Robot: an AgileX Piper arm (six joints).
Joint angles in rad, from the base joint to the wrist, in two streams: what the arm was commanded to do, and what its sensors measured. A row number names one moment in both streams.
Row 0, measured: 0.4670, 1.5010, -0.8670, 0.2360, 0.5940, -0.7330
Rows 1 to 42, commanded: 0.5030, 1.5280, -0.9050, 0.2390, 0.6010, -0.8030; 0.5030, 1.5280, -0.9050, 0.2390, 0.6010, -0.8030; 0.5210, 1.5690, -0.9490, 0.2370, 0.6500, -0.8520; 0.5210, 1.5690, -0.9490, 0.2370, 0.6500, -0.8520; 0.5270, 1.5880, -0.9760, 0.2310, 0.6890, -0.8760; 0.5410, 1.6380, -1.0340, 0.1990, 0.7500, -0.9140; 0.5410, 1.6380, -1.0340, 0.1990, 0.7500, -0.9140; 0.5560, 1.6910, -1.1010, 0.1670, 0.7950, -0.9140; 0.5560, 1.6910, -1.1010, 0.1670, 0.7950, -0.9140; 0.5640, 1.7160, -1.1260, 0.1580, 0.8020, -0.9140; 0.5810, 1.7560, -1.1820, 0.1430, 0.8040, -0.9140; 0.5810, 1.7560, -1.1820, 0.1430, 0.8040, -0.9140; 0.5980, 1.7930, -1.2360, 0.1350, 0.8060, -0.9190; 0.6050, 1.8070, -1.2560, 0.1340, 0.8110, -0.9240; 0.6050, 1.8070, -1.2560, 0.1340, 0.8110, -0.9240; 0.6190, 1.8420, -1.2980, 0.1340, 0.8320, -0.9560; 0.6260, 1.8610, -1.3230, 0.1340, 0.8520, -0.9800; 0.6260, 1.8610, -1.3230, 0.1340, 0.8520, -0.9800; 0.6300, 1.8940, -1.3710, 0.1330, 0.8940, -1.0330; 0.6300, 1.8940, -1.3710, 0.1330, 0.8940, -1.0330; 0.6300, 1.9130, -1.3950, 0.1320, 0.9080, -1.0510; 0.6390, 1.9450, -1.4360, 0.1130, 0.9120, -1.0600; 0.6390, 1.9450, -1.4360, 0.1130, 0.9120, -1.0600; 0.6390, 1.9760, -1.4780, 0.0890, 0.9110, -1.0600; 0.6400, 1.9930, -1.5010, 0.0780, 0.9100, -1.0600; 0.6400, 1.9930, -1.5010, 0.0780, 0.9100, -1.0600; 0.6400, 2.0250, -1.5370, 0.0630, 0.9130, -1.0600; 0.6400, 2.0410, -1.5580, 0.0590, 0.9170, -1.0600; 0.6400, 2.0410, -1.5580, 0.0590, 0.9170, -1.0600; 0.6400, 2.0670, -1.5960, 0.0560, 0.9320, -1.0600; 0.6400, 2.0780, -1.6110, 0.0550, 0.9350, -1.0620; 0.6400, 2.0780, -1.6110, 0.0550, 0.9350, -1.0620; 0.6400, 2.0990, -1.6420, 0.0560, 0.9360, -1.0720; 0.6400, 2.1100, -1.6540, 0.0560, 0.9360, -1.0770; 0.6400, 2.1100, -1.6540, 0.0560, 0.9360, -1.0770; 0.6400, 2.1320, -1.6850, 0.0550, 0.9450, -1.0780; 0.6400, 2.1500, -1.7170, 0.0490, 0.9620, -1.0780; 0.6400, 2.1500, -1.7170, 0.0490, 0.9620, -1.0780; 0.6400, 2.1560, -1.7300, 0.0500, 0.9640, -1.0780; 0.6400, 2.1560, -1.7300, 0.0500, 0.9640, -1.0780; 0.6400, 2.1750, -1.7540, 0.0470, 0.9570, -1.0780; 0.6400, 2.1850, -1.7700, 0.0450, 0.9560, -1.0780
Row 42, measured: 0.6360, 2.1690, -1.7500, 0.0450, 0.9430, -1.0690
